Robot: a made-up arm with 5 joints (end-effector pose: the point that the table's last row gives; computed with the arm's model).
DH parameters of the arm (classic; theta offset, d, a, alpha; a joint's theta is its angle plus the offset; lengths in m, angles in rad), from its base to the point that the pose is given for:
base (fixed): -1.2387 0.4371 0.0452 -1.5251
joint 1: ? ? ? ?
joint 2: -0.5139 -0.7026 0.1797 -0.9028
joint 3: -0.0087 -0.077 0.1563 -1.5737
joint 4: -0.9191 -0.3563 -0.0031 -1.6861
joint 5: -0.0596 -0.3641 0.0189 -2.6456
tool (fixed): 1.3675 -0.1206 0 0
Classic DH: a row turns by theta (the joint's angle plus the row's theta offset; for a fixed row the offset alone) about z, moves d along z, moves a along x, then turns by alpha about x.
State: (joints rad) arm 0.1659 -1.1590 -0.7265 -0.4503 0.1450
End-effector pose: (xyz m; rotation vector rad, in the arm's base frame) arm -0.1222 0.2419 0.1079 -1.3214 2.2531 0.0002
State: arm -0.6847 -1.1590 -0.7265 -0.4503 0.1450
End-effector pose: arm -0.0018 -0.0897 -0.0163 -1.5172 2.0926 -1.1281
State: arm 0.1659 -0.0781 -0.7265 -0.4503 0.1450
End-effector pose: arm -0.1873 0.1839 0.1870 -1.3614 1.3500 0.9626
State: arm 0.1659 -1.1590 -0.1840 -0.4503 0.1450
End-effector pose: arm -0.1301 0.2265 0.2592 -0.9990 1.8257 0.1355
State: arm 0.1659 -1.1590 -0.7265 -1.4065 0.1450
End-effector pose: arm -0.2808 0.4009 0.1607 -1.1551 2.2869 1.2908
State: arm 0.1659 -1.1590 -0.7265 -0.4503 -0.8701
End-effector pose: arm -0.1560 0.2889 0.0987 -0.0306 2.5173 -0.2640
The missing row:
joint 1: 0.4373 0.3444 0.0144 0.7218
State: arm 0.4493 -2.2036 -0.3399 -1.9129 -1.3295
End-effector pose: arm -0.1527 0.7041 0.2864 -1.1673 -2.5541 -0.4149
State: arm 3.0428 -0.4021 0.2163 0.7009 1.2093
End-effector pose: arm -0.2046 0.1189 0.5011 1.0835 1.2110 1.6833
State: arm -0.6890 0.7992 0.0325 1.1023 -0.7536
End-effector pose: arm 0.2633 -0.4118 0.2351 0.4014 1.4363 0.4131
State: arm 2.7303 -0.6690 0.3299 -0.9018 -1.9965
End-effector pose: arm -0.1875 -0.3782 0.5319 -0.6987 0.6072 -1.5973
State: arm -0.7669 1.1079 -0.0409 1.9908 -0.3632
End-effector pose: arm 0.3616 -0.6083 0.2036 0.3942 1.3011 -0.3513
